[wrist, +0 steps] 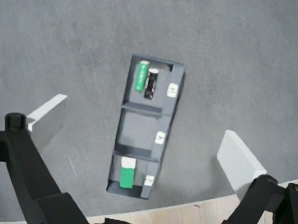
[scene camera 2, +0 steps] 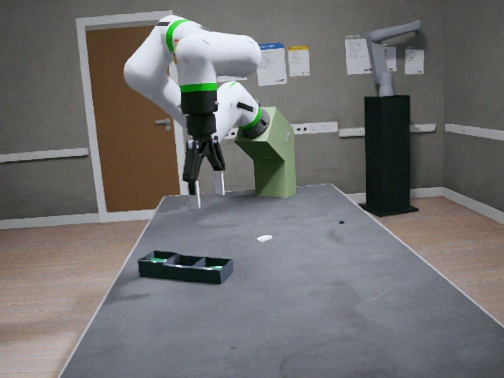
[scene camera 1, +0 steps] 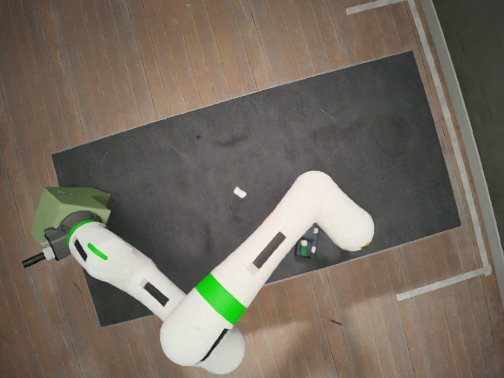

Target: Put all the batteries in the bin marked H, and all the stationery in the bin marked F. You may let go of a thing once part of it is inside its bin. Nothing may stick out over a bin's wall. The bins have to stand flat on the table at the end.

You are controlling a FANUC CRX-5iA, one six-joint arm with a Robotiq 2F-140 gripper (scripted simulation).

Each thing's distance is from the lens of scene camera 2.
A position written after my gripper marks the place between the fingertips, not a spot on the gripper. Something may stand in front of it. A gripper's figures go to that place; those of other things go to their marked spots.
my gripper (scene camera 2: pixel 207 200): 117 cm
tray (scene camera 2: pixel 157 269): 125 cm
